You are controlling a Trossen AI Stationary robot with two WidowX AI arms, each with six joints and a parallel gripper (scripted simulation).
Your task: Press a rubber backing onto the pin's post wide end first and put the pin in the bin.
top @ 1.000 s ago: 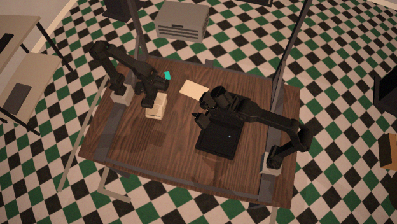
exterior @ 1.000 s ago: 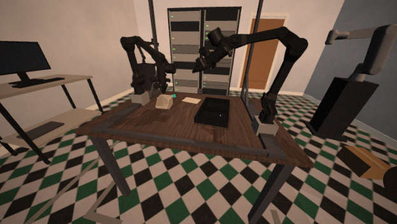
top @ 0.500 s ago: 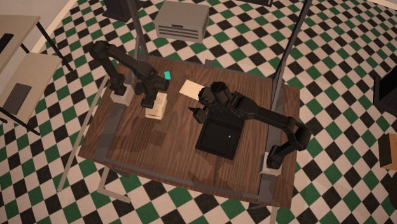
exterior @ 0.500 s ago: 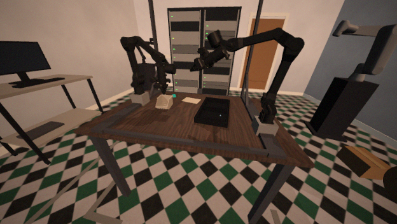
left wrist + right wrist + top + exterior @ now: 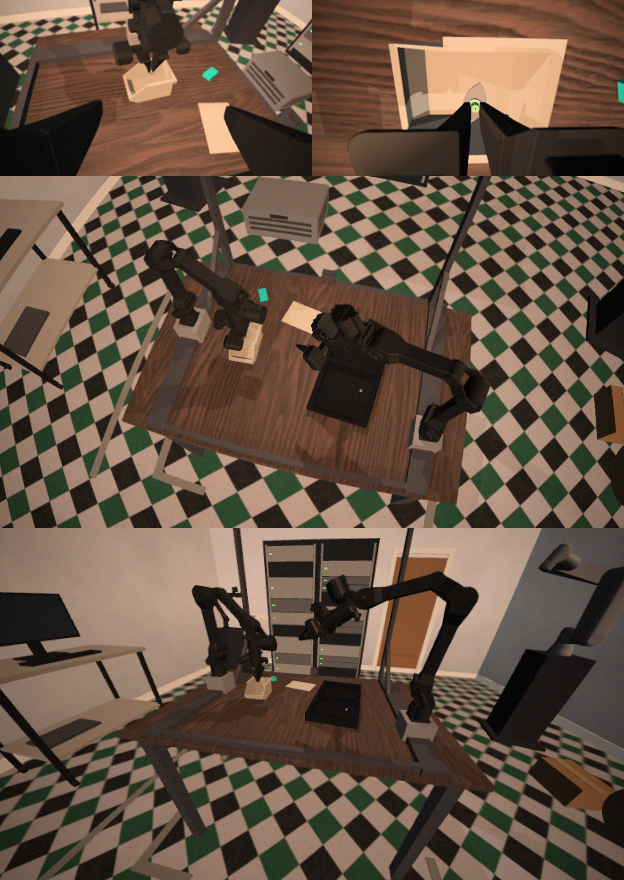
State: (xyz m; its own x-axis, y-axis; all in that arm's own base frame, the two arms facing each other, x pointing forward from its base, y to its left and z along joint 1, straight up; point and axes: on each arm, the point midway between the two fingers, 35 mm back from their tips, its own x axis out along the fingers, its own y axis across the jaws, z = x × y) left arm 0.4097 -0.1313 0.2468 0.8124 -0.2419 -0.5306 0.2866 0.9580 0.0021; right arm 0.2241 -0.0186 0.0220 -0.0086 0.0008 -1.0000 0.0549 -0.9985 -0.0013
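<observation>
Now: right hand 10 mm short of the cream bin and 70 mm above it. The rest, counted from my right hand: rubber backing: 20 mm behind, 450 mm to the left, 100 mm below; then cream card: 200 mm behind, 140 mm to the left, 110 mm below; then black tray: 80 mm behind, 390 mm to the left, 90 mm below.
</observation>
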